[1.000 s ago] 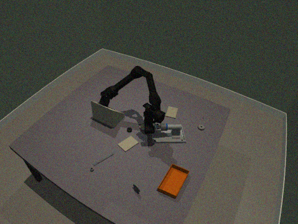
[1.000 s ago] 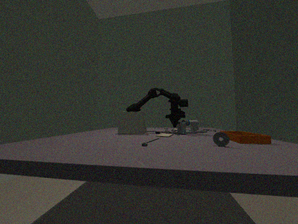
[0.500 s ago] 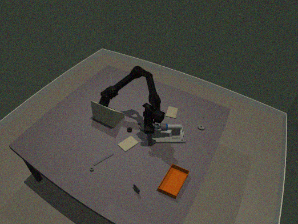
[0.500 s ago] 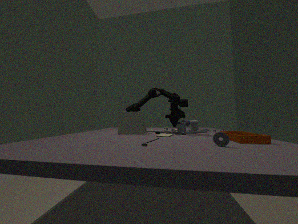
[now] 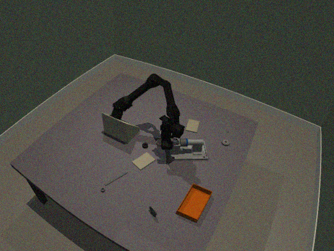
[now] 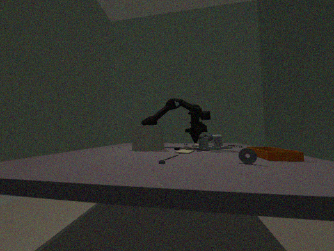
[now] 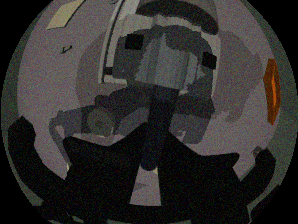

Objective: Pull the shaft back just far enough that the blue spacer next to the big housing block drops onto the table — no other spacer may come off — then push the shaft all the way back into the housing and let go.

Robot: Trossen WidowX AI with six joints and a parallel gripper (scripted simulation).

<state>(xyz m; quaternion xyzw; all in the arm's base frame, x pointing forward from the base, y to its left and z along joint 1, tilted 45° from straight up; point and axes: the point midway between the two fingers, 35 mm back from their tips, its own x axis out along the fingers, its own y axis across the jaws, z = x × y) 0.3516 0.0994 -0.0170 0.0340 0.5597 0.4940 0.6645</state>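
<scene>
Now: the white ring 7 cm behind my gripper tip, 4 cm to the left of it and 4 cm below it. Round my gripper tip: black ring: 12 cm behind, 4 cm to the right, 4 cm below; dark shaft: 6 cm ahead, 5 cm to the left, 3 cm above; blue spacer: 10 cm ahead, 8 cm to the left, 3 cm above.
</scene>
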